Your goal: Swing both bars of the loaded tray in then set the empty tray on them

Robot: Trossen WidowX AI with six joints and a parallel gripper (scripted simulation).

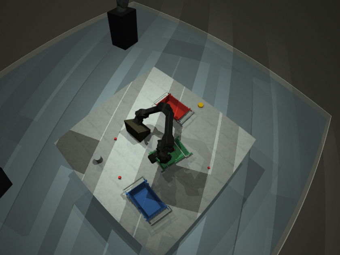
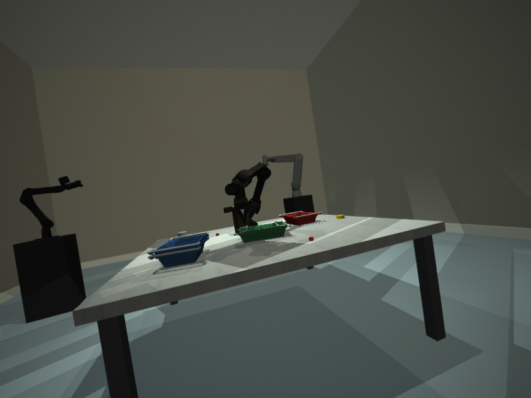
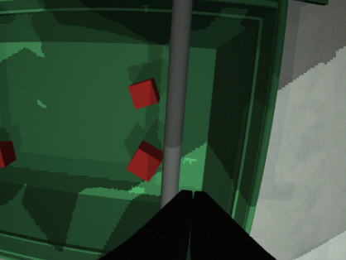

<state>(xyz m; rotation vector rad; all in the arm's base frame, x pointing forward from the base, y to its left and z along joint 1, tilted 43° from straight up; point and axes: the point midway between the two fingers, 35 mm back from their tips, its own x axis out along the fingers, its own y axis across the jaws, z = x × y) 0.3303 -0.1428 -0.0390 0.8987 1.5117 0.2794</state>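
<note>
The red tray is 46 cm to the left of my gripper tip, 20 cm behind it and 4 cm below it. Also, from my gripper tip: yellow disc 66 cm to the left, 8 cm below, 2 cm behind; then grey cylinder 40 cm behind, 29 cm to the right, 5 cm below.
</note>
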